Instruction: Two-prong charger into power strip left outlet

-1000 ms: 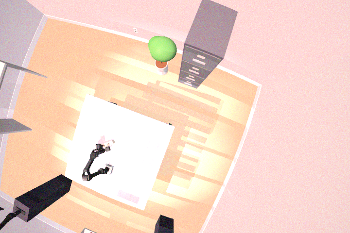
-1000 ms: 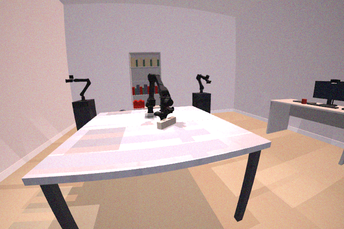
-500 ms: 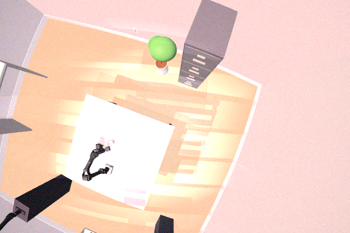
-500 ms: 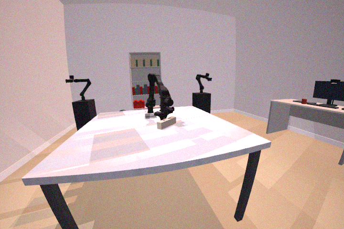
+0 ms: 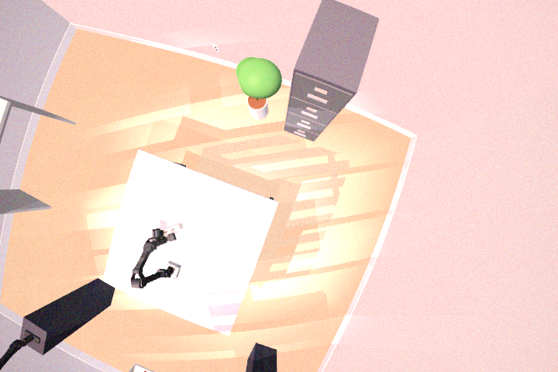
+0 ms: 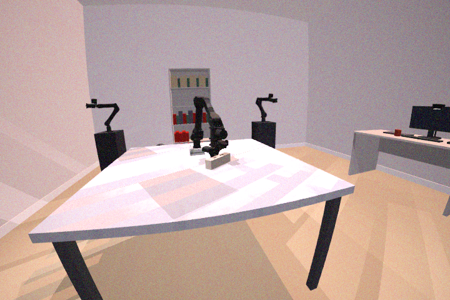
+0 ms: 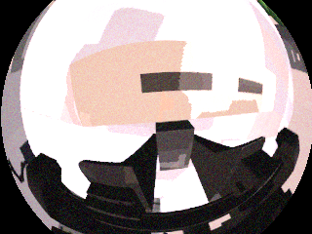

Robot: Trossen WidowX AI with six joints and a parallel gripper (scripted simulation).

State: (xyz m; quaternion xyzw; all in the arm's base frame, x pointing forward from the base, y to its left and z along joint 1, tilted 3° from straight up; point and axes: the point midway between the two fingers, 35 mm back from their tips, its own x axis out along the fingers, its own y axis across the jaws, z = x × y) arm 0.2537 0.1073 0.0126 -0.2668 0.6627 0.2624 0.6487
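Now: gripper tip 1 cm to the right of the dark two-prong charger, 1 cm below it and 1 cm short of it.
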